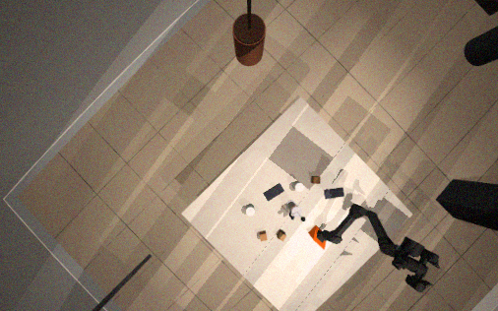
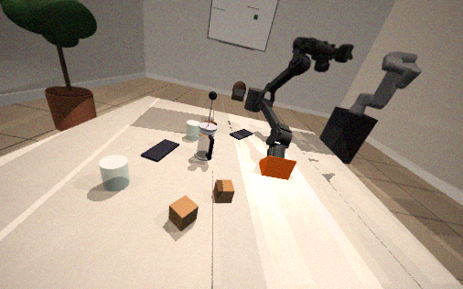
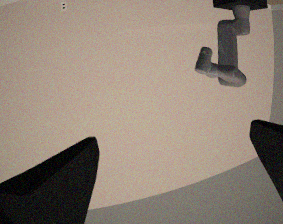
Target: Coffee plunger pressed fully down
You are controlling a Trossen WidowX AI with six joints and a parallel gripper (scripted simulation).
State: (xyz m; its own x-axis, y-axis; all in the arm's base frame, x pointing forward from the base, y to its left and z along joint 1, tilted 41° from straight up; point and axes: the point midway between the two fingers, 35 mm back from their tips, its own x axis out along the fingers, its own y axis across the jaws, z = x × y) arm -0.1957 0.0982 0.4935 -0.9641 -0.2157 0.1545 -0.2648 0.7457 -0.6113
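Right now my gripper tip is 530 mm short of the glass coffee press, 360 mm above it and 250 mm to the right of it.
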